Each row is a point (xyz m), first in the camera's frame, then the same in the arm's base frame.
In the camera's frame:
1: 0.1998 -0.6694 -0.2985
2: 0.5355 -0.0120 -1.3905
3: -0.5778 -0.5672 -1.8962
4: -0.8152 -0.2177 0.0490
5: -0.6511 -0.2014 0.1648
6: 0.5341 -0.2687 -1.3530
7: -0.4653 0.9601 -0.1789
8: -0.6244 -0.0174 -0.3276
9: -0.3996 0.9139 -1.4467
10: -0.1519 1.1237 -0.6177
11: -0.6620 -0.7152 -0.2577
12: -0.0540 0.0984 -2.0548
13: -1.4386 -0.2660 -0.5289
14: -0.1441 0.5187 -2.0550
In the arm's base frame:
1: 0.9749 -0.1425 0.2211
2: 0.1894 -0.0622 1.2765
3: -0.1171 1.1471 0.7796
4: 0.2710 -0.1200 -0.7057
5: 0.3837 -0.2825 -0.6669
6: 0.4038 0.0750 1.2265
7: -0.5691 -0.8892 -0.1916
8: 0.0569 -0.1138 -0.2903
9: -1.0066 -0.1310 0.7289
10: -0.7201 -0.8846 0.3512
11: 0.6106 0.2956 -0.4283
12: -0.4462 0.5660 1.3242
13: -0.2228 0.5717 -0.7563
14: -0.8175 0.3511 1.2975

